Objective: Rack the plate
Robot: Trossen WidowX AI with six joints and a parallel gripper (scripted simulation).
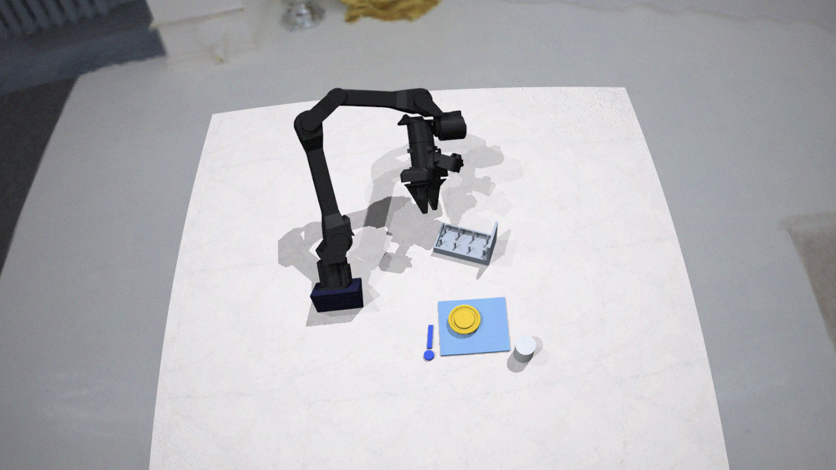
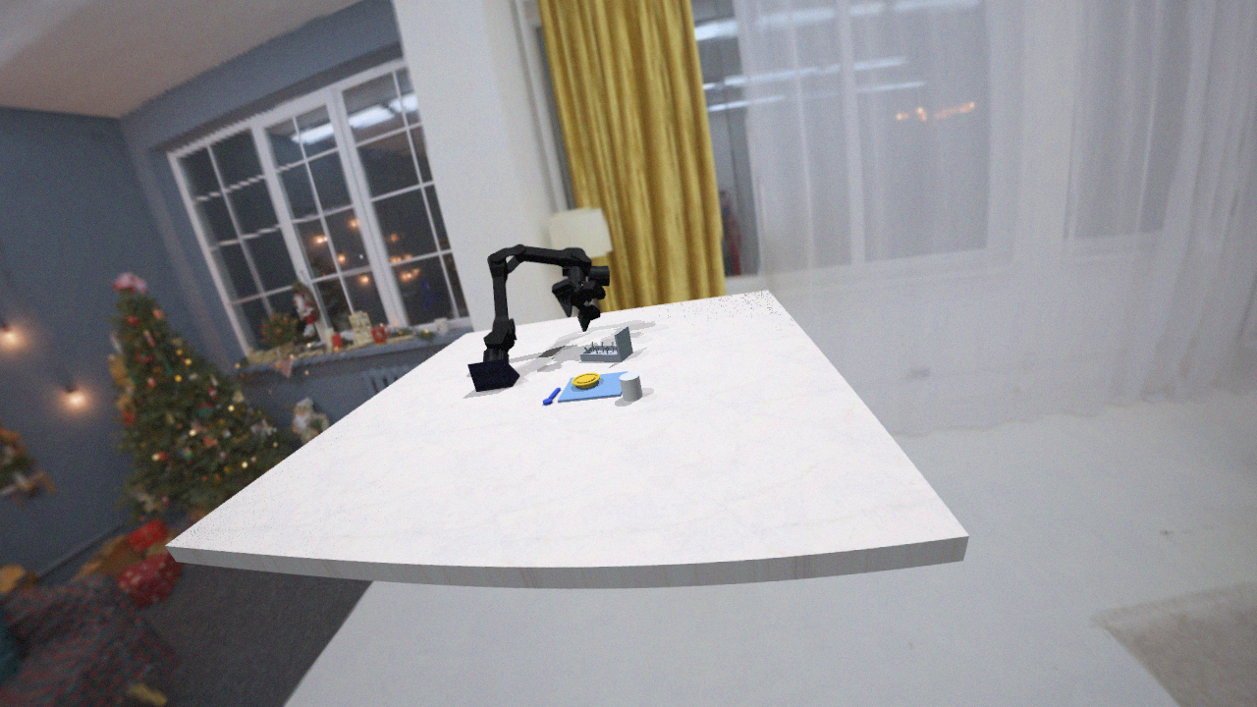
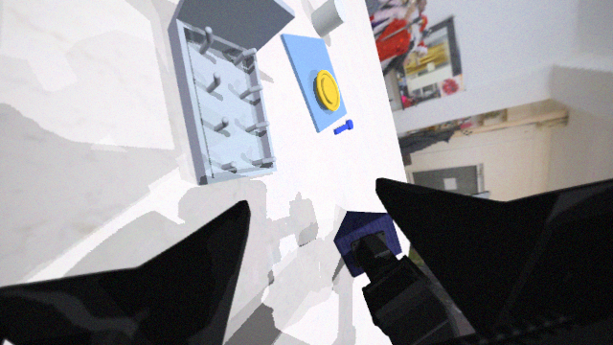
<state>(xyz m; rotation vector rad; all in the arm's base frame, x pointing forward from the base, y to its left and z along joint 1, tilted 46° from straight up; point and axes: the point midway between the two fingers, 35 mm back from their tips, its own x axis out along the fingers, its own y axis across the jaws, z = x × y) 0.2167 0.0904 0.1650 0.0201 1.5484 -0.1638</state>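
The yellow plate lies 7 cm ahead of my gripper tip, 23 cm to the right of it and 8 cm below it. Also, from my gripper tip: light blue mat (9 cm ahead, 24 cm to the right, 10 cm below); then blue spoon (28 cm to the right, 10 cm below); then grey dish rack (8 cm ahead, 3 cm to the right, 8 cm below).
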